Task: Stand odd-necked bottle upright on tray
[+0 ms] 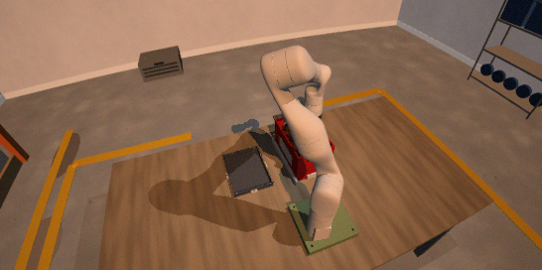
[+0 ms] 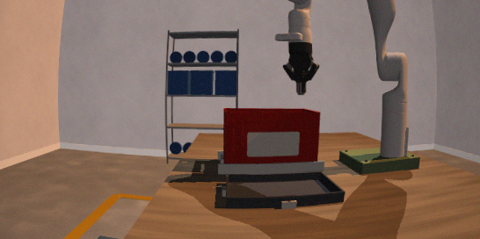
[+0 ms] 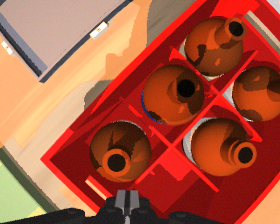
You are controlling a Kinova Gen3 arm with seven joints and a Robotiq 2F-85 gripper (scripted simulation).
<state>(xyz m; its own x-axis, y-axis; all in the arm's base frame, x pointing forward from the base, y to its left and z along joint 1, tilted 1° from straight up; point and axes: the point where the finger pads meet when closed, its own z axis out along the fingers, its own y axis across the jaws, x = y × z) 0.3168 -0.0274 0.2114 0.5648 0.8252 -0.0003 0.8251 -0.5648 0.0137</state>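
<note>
The red crate is 10 cm ahead of my hand and 16 cm below it. Round my hand: dark tray 4 cm ahead, 29 cm to the left, 23 cm below.
</note>
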